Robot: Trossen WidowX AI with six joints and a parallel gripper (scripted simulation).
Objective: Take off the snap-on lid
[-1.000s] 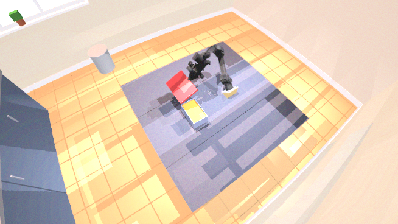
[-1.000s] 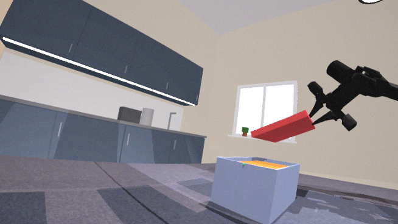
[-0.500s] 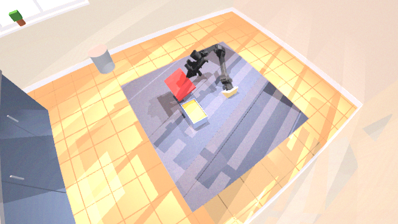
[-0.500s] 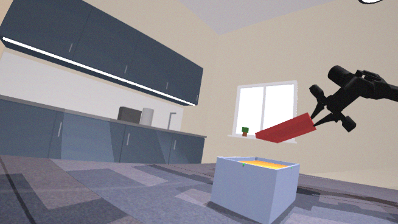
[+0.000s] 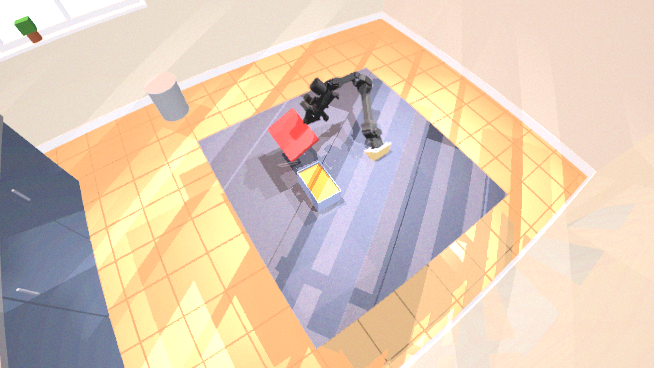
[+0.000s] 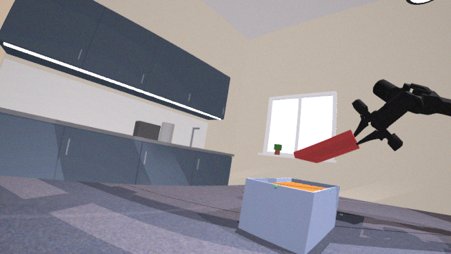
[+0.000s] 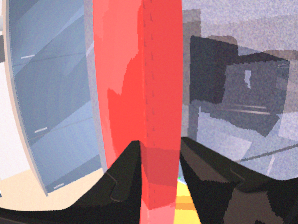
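Right now the lid is 7 cm ahead of my gripper tip, 1 cm to the right of it and 3 cm below it. The rest, counted from my gripper tip: storage box 12 cm ahead, 24 cm to the left, 18 cm below.
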